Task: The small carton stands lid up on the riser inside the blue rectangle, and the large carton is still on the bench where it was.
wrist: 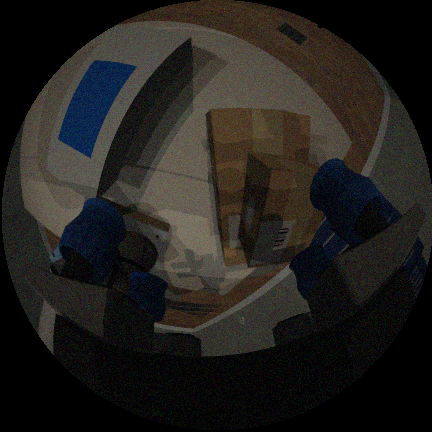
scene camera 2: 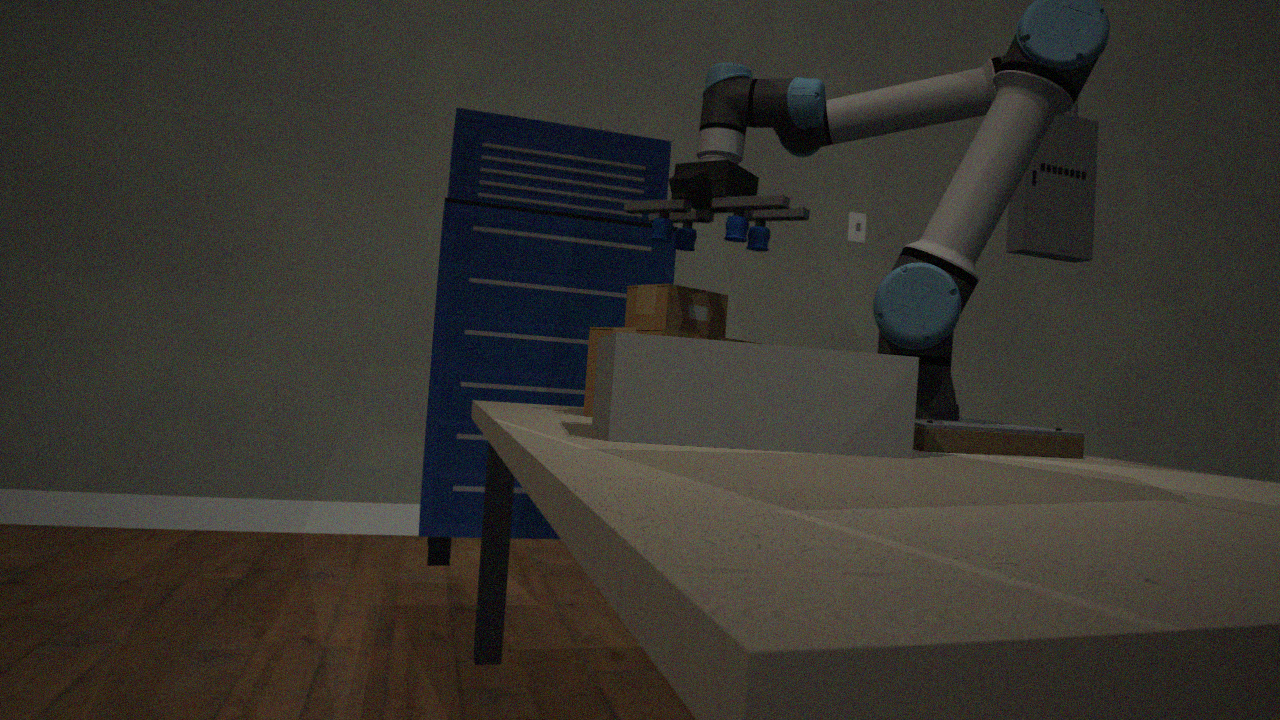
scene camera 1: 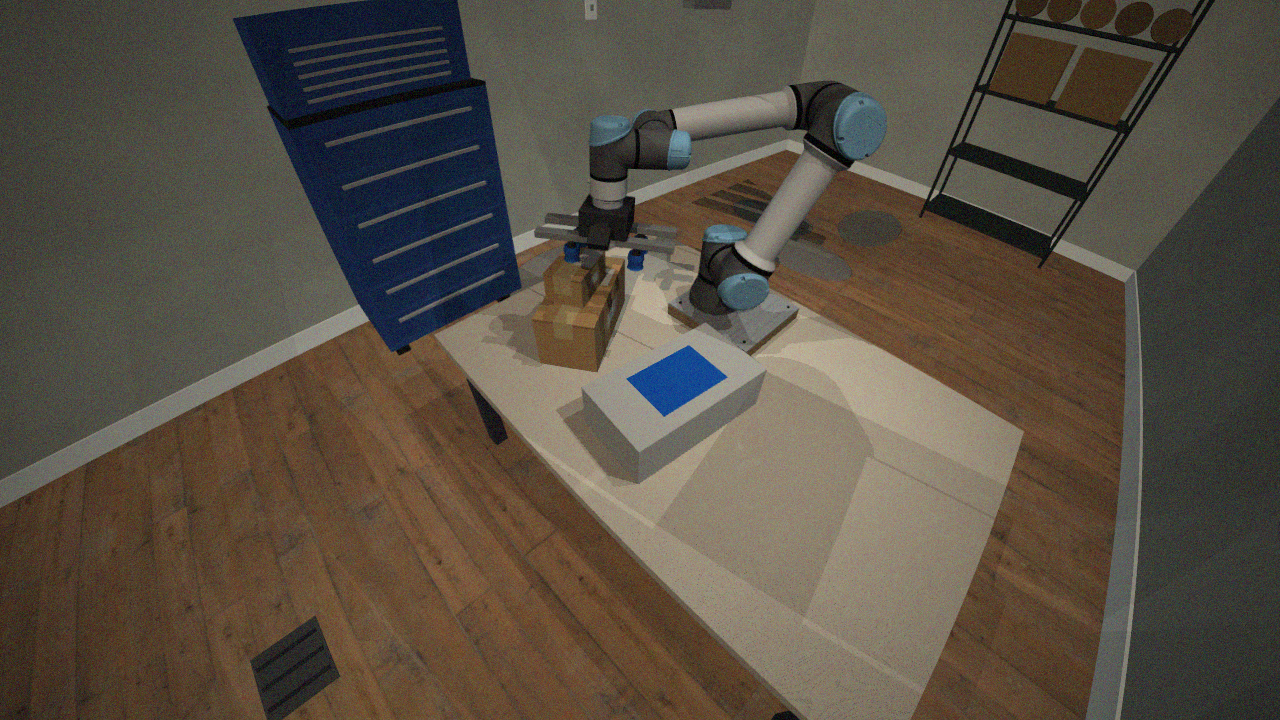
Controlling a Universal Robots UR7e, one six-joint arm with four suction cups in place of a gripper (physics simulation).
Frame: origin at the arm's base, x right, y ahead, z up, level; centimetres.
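Where they show: hand, its tool point: (wrist: 222, 249) (scene camera 2: 708, 244) (scene camera 1: 606, 254); arm's base, origin of its link: (wrist: 134, 248) (scene camera 1: 714, 299).
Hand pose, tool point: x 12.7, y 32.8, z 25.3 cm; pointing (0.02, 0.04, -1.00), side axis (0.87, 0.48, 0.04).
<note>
Things, the pixels of their top centre, and the offset from my tool point. Level surfaces: height alone.
- small brown carton, centre of its top: (wrist: 293, 227) (scene camera 2: 678, 290) (scene camera 1: 574, 261) dx +11.4, dy -0.9, dz -6.5 cm
- large brown carton, centre of its top: (wrist: 265, 203) (scene camera 2: 683, 335) (scene camera 1: 582, 285) dx +10.9, dy -2.2, dz -14.4 cm
- bench, height of its surface: dz -29.3 cm
- blue rectangle, centre of its top: (wrist: 86, 103) (scene camera 1: 677, 378) dx -25.4, dy +7.2, dz -17.3 cm
- grey riser, centre of its top: (scene camera 2: 747, 346) (wrist: 86, 103) (scene camera 1: 677, 378) dx -25.4, dy +7.2, dz -17.3 cm
The small brown carton (scene camera 1: 563, 282) (scene camera 2: 648, 308) (wrist: 292, 197) rests on top of the large brown carton (scene camera 1: 568, 342) (scene camera 2: 591, 362) (wrist: 229, 150), which stands on the bench (scene camera 1: 913, 537) (scene camera 2: 895, 582) (wrist: 250, 75). My suction gripper (scene camera 1: 604, 255) (scene camera 2: 710, 233) (wrist: 220, 245) is open, holding nothing. Its blue cups hang above the cartons; scene camera 2 shows a gap below them. In the wrist view the small carton lies toward the right-hand cups. The blue rectangle (scene camera 1: 675, 380) (wrist: 97, 105) marks the top of the grey riser (scene camera 1: 707, 425) (scene camera 2: 760, 394) (wrist: 152, 102). In scene camera 2 the riser hides most of the large carton.
The arm's base plate (scene camera 1: 760, 326) (scene camera 2: 1002, 440) stands on the bench behind the riser. A tall blue cabinet (scene camera 1: 402, 188) (scene camera 2: 537, 313) stands beyond the bench's carton end. A shelf rack (scene camera 1: 1020, 170) stands by the far wall.
</note>
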